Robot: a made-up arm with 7 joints.
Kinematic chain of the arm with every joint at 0, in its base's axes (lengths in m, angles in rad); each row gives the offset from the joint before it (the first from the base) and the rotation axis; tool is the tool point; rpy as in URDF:
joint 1: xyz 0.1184 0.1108 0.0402 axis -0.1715 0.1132 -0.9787
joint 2: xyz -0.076 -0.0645 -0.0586 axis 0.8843 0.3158 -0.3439
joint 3: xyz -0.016 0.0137 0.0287 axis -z
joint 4: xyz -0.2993 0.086 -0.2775 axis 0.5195 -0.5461 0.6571
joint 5: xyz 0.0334 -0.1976 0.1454 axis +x
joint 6: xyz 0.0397 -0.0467 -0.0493 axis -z
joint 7: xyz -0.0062 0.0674 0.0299 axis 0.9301 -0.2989 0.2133
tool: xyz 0.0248 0.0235 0.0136 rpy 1.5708 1.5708 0
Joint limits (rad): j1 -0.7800..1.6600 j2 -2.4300..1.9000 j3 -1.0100..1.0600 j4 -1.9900..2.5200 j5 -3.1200..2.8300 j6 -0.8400..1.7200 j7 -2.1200..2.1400
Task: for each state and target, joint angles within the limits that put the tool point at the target. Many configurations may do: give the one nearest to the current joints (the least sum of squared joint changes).
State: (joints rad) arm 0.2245 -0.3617 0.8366 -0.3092 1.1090 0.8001 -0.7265
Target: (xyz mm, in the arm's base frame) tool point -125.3 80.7 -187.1
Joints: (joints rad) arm 0.1099 -0.4752 1.0600 -0.1987 1.1092 0.8542 -0.8651
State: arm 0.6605 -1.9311 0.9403 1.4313 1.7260 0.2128 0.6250
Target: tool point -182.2 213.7 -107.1
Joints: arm 1.2758 -1.1772 1.0600 1.1720 1.5895 0.0694 0.5409
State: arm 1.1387 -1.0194 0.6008 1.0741 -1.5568 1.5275 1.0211
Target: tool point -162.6 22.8 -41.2
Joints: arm 0.5337 -1.2066 0.5367 1.0631 -1.5334 1.4451 1.0905
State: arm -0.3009 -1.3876 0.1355 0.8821 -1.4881 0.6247 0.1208
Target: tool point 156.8 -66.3 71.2
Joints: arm -0.5572 -1.7300 -0.5585 1.0542 -1.4518 0.9394 -0.0958
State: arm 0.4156 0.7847 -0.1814 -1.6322 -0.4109 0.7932 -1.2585
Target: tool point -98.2 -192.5 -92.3
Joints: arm -0.2371 0.2621 -0.4491 -1.3789 -0.1609 1.3094 -1.3995
